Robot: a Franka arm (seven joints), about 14 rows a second.
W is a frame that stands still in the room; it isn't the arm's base.
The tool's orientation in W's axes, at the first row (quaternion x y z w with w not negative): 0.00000, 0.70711, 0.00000, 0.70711
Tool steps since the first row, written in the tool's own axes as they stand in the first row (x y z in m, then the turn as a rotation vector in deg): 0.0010, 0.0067, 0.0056, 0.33, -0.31, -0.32; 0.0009, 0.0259, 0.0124, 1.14, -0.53, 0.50; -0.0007, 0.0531, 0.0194, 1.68, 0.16, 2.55; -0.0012, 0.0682, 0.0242, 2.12, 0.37, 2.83; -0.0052, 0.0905, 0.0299, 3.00, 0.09, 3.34; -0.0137, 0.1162, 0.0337, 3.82, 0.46, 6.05; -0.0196, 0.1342, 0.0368, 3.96, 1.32, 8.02; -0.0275, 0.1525, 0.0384, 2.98, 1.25, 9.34; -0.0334, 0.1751, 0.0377, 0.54, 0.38, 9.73; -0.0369, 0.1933, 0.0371, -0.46, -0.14, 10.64
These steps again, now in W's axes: 0.0056, 0.0067, -0.0010, -0.32, -0.31, -0.33; 0.0124, 0.0259, -0.0009, 0.50, -0.53, -1.14; 0.0194, 0.0531, 0.0007, 2.55, 0.16, -1.68; 0.0242, 0.0682, 0.0012, 2.83, 0.37, -2.12; 0.0299, 0.0905, 0.0052, 3.34, 0.09, -3.00; 0.0337, 0.1162, 0.0137, 6.05, 0.46, -3.82; 0.0368, 0.1342, 0.0196, 8.02, 1.32, -3.96; 0.0384, 0.1525, 0.0275, 9.34, 1.25, -2.98; 0.0377, 0.1751, 0.0334, 9.73, 0.38, -0.54; 0.0371, 0.1933, 0.0369, 10.64, -0.14, 0.46
